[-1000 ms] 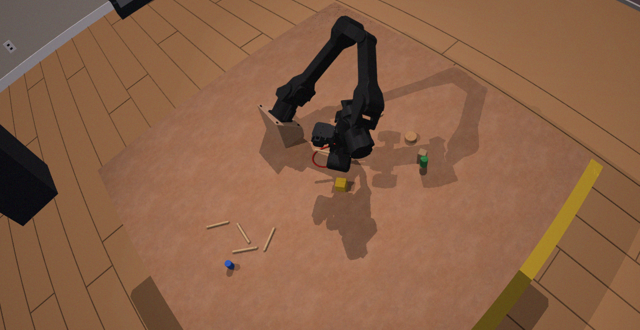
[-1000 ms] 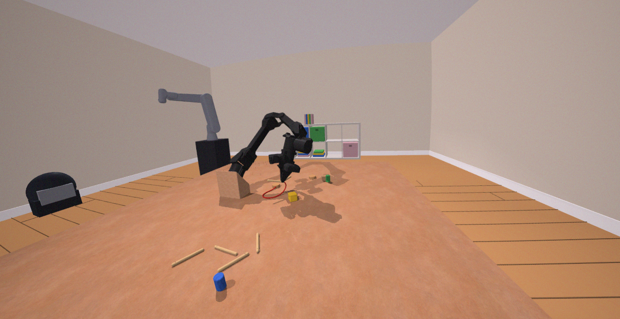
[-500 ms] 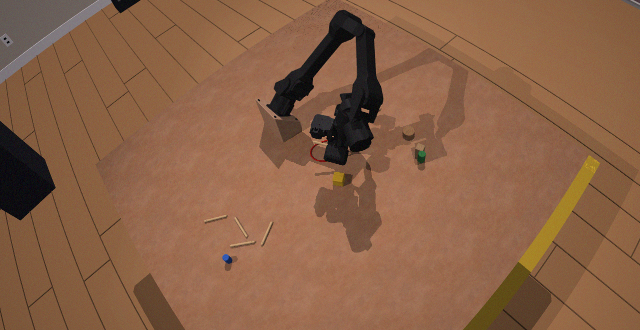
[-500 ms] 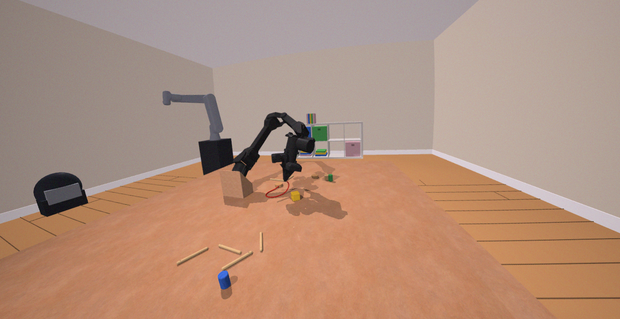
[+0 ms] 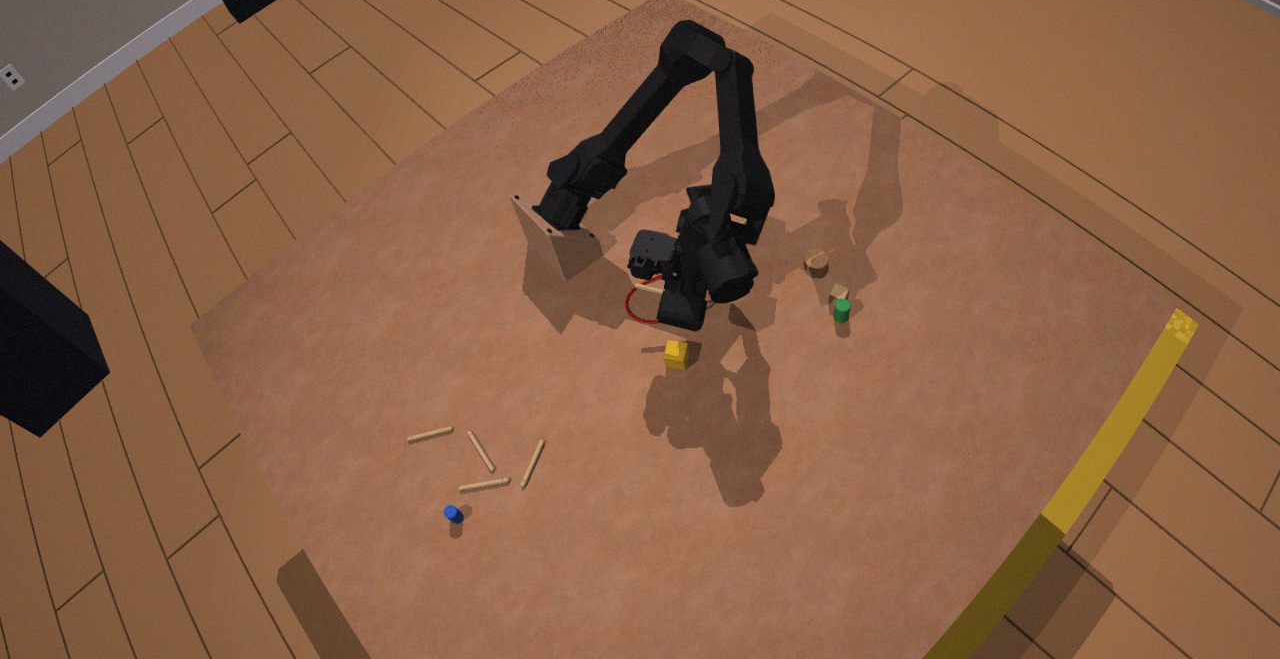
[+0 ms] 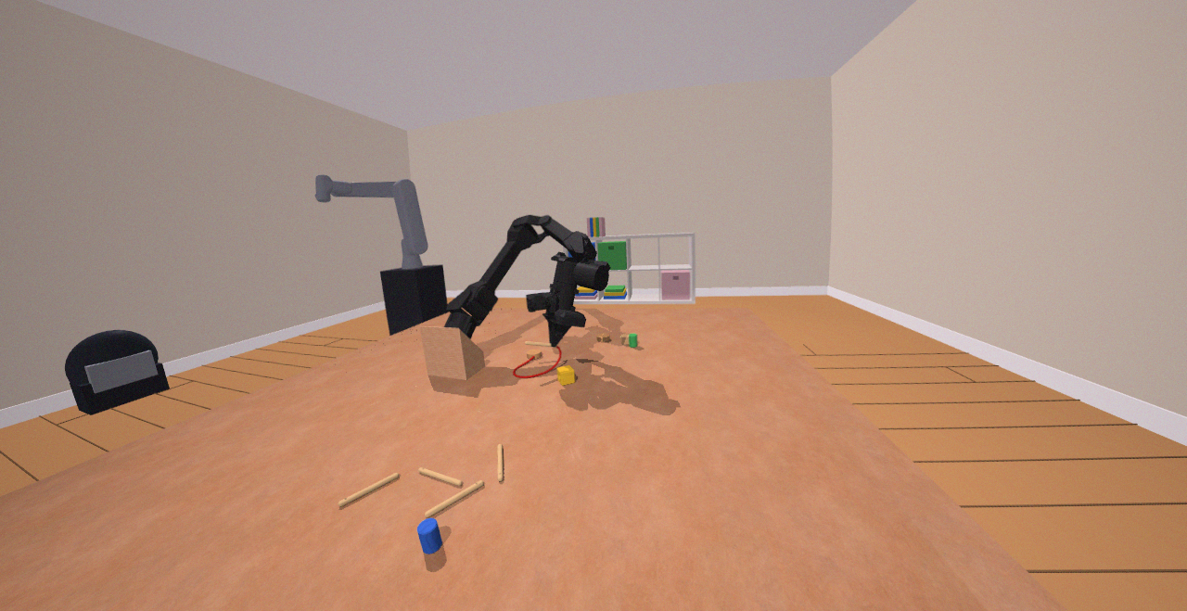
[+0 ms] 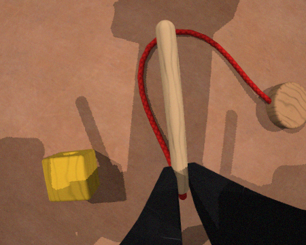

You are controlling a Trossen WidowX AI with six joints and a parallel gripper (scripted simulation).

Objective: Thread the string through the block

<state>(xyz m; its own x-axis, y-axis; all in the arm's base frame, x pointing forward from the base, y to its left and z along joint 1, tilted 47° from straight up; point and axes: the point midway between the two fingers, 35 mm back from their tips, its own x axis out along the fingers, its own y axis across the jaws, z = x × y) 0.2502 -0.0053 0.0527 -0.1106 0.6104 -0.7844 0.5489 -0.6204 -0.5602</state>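
Right now my gripper tip is 40 mm short of the yellow cube, 60 mm to the left of it and 50 mm above it. From my gripper tip the other things lie so: blue cylinder 10 mm behind, 460 mm to the right, 50 mm below; green cylinder 190 mm ahead, 160 mm to the left, 40 mm below; small wooden cube 160 mm ahead, 180 mm to the left, 50 mm below.
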